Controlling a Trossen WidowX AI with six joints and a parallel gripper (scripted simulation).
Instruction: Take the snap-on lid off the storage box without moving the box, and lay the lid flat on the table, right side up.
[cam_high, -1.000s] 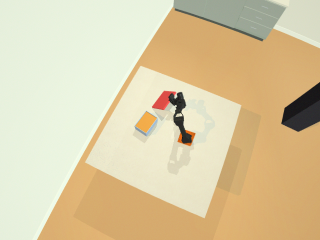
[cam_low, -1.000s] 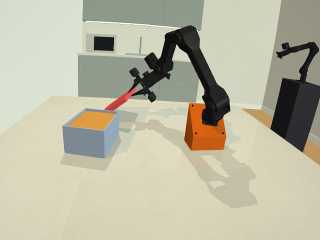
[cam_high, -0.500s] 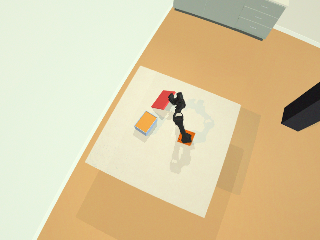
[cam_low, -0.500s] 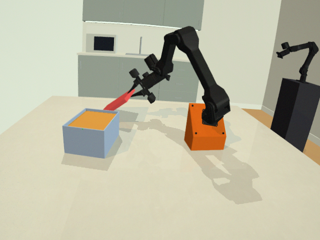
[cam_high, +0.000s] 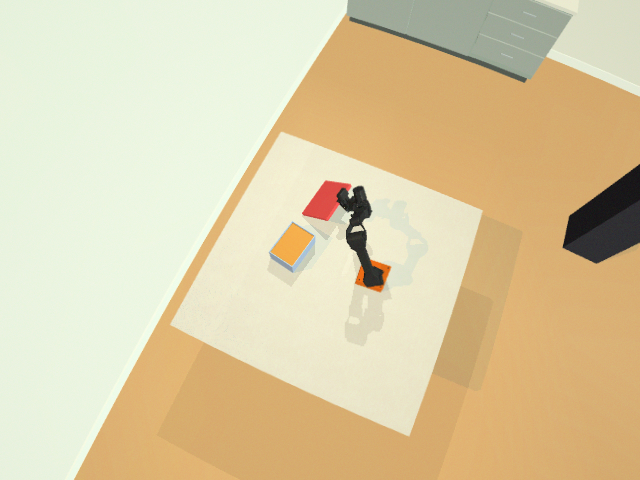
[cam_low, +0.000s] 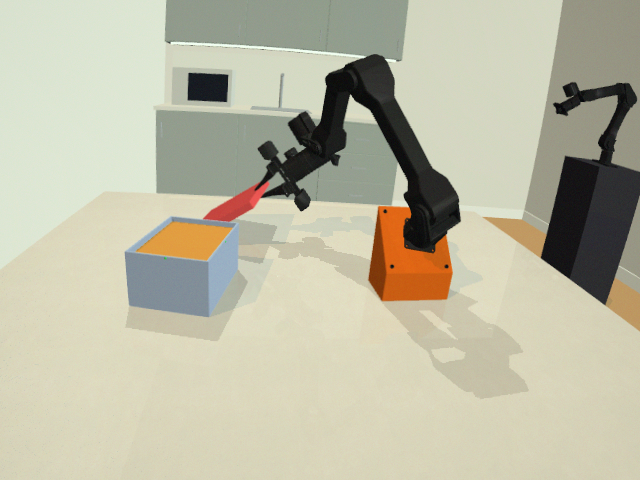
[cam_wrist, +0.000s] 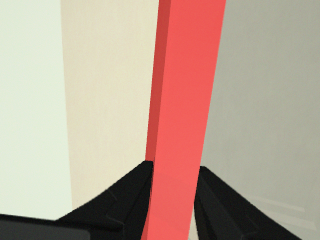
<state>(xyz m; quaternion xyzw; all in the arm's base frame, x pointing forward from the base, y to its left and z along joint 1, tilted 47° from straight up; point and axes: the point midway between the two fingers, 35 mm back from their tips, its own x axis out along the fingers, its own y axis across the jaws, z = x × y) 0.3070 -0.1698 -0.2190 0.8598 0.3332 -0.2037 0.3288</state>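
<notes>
Right now my gripper tip is 7 cm short of the red lid, 4 cm above it and 1 cm to the left of it. Also, from my gripper tip: storage box 32 cm to the left, 11 cm ahead, 6 cm below.
</notes>
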